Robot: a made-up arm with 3 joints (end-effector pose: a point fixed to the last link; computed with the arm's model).
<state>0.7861 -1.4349 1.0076</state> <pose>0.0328 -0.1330 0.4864 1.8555 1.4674 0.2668</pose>
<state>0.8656 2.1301 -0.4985</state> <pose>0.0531 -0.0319 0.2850 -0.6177 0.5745 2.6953</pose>
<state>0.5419 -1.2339 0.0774</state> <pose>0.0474 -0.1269 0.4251 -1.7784 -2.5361 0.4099</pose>
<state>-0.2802 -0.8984 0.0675</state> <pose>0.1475 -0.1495 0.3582 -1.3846 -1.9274 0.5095</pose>
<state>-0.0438 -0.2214 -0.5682</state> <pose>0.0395 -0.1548 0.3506 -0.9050 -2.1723 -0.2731</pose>
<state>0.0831 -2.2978 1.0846</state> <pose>0.2217 -0.0354 0.3734 1.2635 1.8818 -1.2253</pose>
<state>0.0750 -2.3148 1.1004</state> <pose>0.2236 -0.0335 0.3705 1.2438 1.8792 -1.2294</pose>
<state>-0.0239 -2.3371 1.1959</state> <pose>0.2392 -0.0290 0.3518 1.1872 1.9120 -1.2257</pose>
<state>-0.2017 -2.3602 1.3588</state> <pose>0.2617 -0.0223 0.3160 1.1072 1.9840 -1.2049</pose>
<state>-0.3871 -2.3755 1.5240</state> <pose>0.2775 -0.0158 0.2758 1.0426 2.0687 -1.1715</pose>
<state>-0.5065 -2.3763 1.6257</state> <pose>0.2840 -0.0126 0.2495 1.0176 2.1258 -1.1466</pose>
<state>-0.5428 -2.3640 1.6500</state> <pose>0.2859 -0.0133 0.2426 1.0253 2.1419 -1.1410</pose>
